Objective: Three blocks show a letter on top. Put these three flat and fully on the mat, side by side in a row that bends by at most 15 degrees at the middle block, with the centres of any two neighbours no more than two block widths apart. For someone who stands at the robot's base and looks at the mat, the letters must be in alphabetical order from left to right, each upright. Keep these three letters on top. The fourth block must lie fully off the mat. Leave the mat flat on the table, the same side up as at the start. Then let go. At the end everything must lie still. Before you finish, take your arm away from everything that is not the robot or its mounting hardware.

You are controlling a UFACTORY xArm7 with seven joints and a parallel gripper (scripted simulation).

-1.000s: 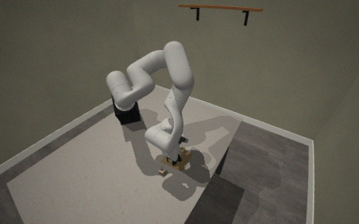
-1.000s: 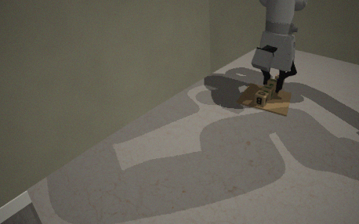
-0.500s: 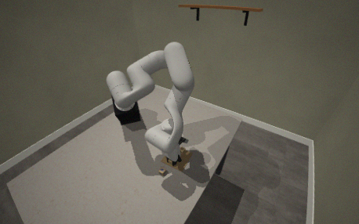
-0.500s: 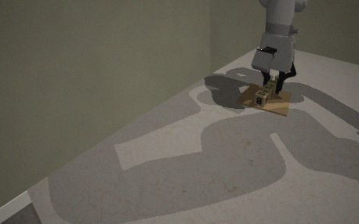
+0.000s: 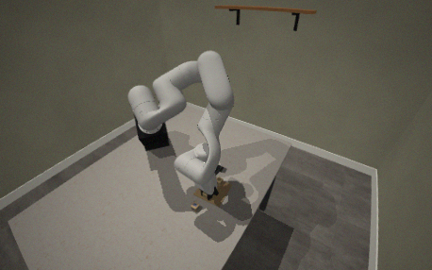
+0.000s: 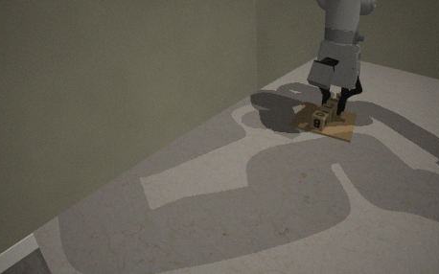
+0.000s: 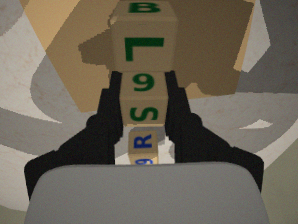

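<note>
Now: the wooden block 10 mm below my hand. The rest, counted from my hand: tan mat (10 mm ahead, 50 mm to the left, 20 mm below).
</note>
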